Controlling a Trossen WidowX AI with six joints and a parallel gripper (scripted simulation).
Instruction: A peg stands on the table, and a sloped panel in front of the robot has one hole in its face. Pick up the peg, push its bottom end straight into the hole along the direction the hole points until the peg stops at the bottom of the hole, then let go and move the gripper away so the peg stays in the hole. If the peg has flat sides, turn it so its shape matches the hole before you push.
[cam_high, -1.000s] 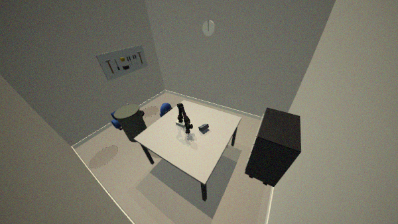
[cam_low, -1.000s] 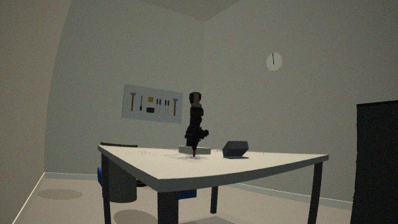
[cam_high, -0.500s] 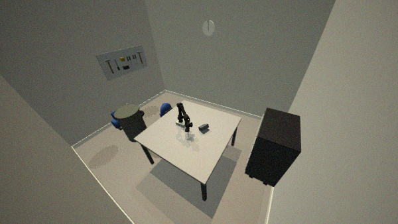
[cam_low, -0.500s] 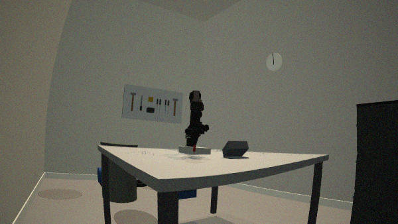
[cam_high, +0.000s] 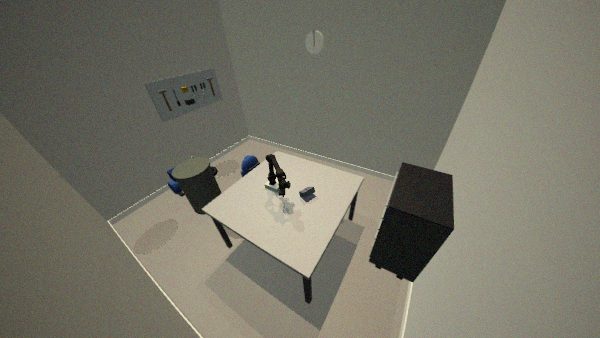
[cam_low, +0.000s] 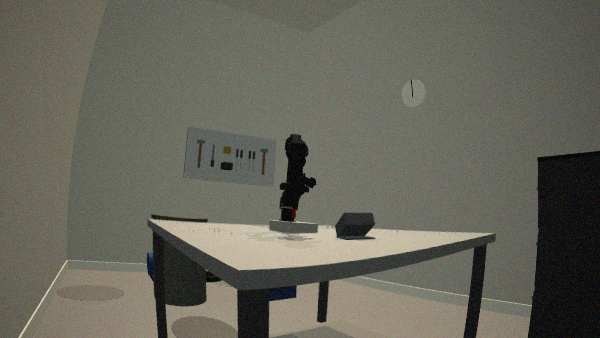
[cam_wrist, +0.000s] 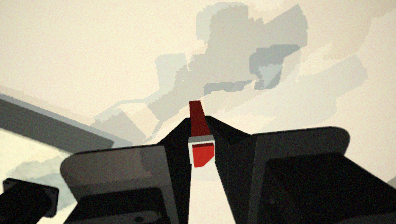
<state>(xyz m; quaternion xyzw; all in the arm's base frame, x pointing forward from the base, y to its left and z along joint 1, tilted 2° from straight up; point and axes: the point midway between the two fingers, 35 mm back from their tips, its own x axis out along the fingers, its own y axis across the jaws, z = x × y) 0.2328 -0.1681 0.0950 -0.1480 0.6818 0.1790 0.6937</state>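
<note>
My gripper tip is 19 cm short of the dark sloped panel, 17 cm to the right of it and 6 cm above it. Round my gripper tip: red peg (2 cm above).
</note>
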